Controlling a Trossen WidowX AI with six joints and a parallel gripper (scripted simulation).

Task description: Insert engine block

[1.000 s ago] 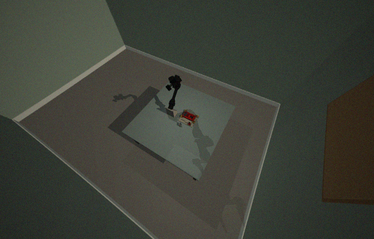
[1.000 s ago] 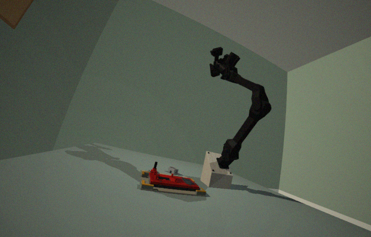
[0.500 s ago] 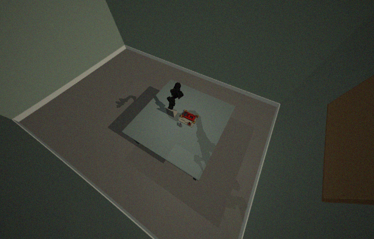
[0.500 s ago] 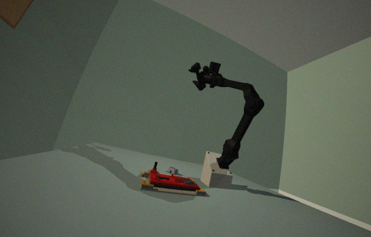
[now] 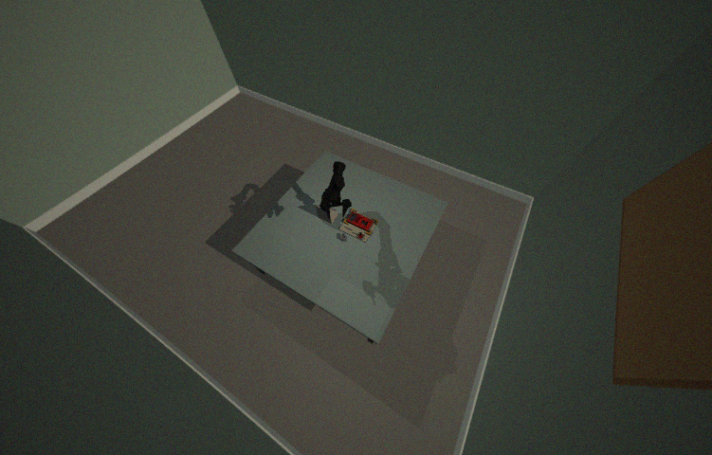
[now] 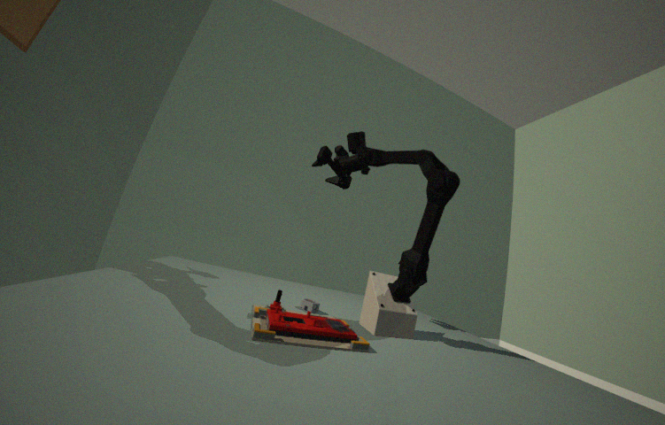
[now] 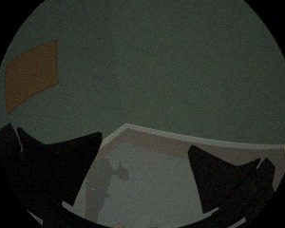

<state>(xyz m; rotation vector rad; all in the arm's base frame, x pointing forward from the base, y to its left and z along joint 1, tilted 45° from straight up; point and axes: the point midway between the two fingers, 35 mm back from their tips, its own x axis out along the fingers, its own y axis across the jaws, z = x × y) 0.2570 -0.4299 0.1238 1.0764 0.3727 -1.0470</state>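
My gripper tip is now 50 mm past the grey engine block, 120 mm to the right of it and 490 mm above it.
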